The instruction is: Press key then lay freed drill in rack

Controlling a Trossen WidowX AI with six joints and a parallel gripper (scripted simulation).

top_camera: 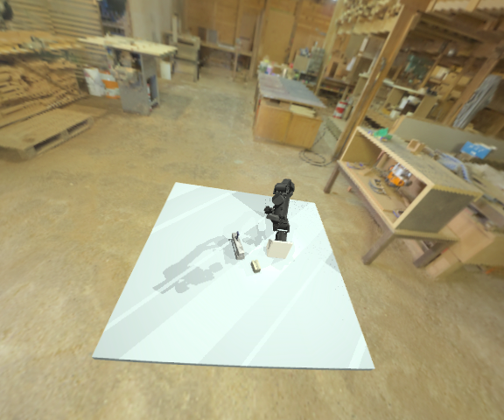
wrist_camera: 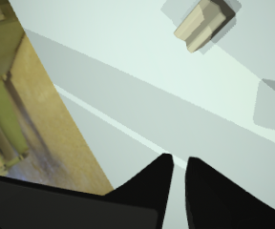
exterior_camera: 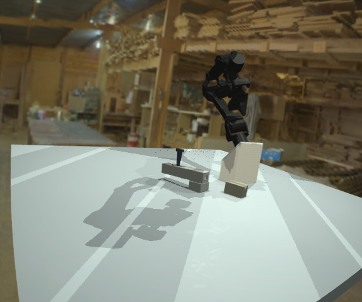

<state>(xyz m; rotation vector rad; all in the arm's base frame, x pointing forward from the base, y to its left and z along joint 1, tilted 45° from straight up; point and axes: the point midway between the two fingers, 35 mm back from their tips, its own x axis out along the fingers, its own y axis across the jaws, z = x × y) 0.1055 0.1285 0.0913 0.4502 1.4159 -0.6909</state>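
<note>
Right now the dark t-shaped key is 18 cm ahead of my gripper tip, 11 cm to the right of it and 18 cm below it. Round my gripper tip: drill 17 cm ahead, 6 cm to the right, 22 cm below; rack block 7 cm ahead, 7 cm to the left, 25 cm below; grey fixture 18 cm ahead, 7 cm to the right, 23 cm below.
</note>
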